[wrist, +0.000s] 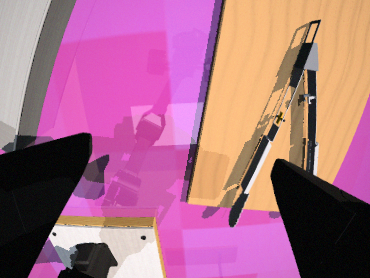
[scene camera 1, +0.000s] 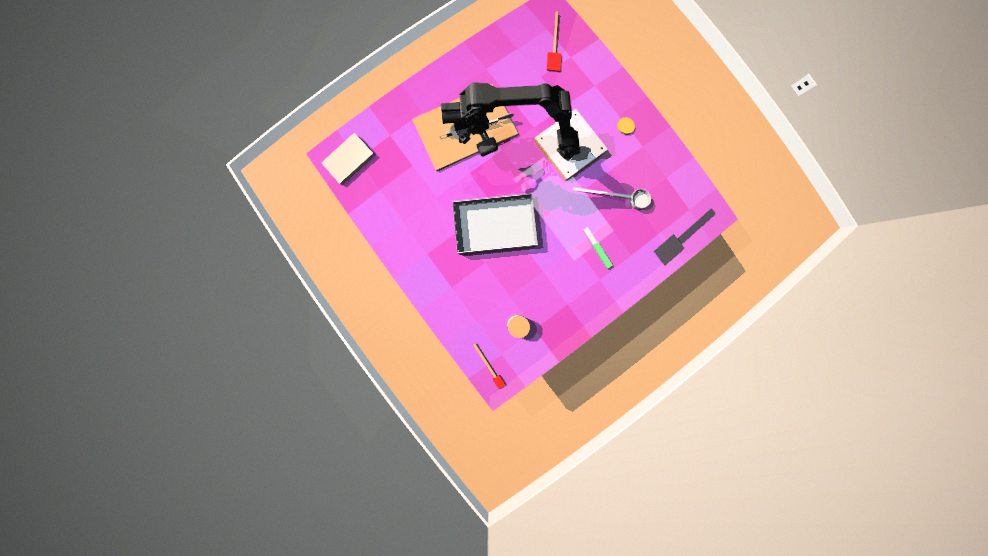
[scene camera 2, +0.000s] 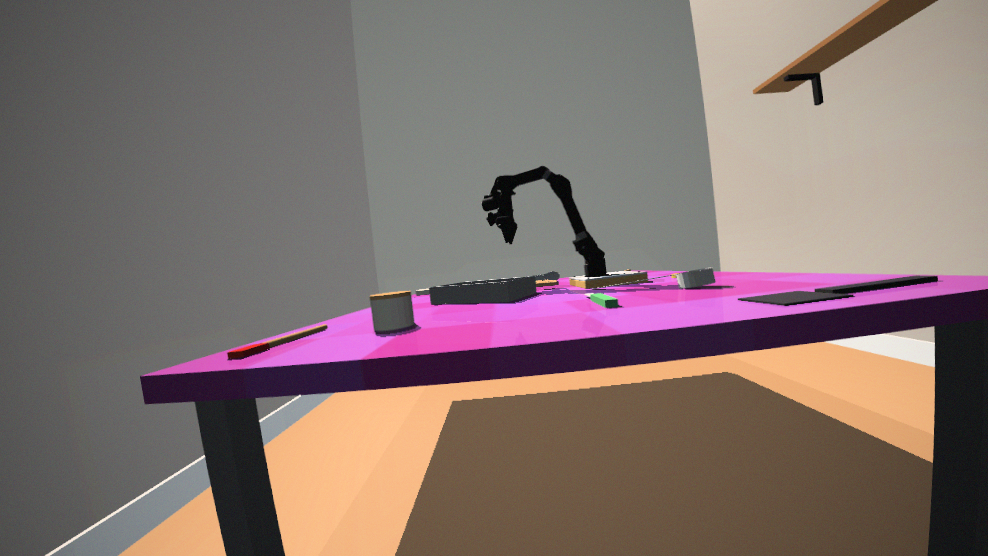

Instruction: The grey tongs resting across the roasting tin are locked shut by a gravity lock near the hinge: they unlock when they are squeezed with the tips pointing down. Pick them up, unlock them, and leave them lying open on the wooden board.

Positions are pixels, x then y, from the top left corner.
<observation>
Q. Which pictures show the black spatula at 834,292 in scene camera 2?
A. Scene camera 1 and scene camera 2 only.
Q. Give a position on a beige block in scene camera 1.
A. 347,159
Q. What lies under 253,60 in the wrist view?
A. A wooden board.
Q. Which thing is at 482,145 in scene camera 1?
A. My gripper.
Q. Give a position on a wooden board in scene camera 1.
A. At 444,152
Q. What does my gripper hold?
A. Nothing.
</observation>
